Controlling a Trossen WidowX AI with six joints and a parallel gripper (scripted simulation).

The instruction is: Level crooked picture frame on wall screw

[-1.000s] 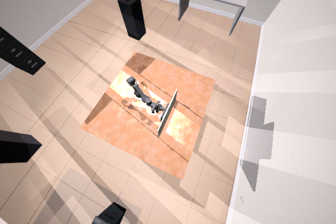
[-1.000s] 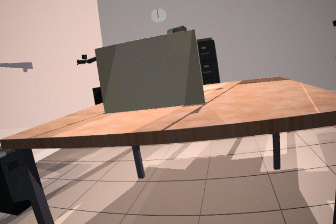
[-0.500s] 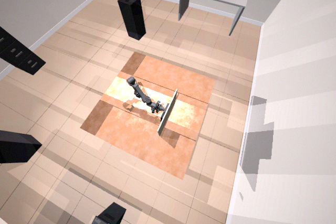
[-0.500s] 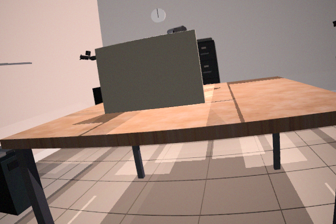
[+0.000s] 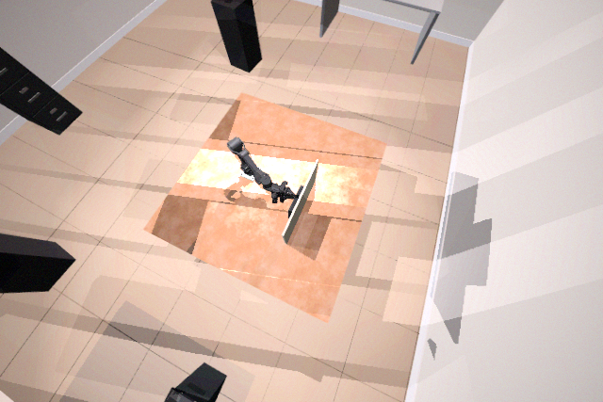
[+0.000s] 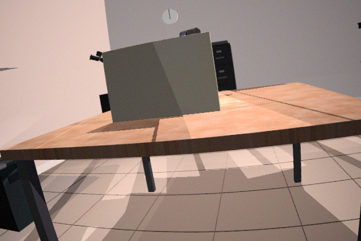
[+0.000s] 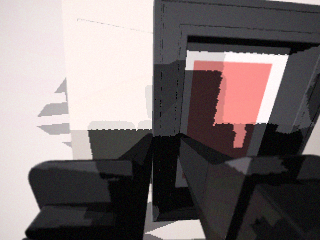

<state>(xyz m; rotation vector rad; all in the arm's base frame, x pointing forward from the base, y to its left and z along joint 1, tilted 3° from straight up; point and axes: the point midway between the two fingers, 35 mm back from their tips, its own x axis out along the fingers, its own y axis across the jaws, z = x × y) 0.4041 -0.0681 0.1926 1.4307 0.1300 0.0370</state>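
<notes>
Right now my gripper tip is 10 mm short of the picture frame, 10 mm to the left of it and 50 mm above it. From my gripper tip the other things lie so: wall panel: 20 mm ahead, 70 mm below.
</notes>
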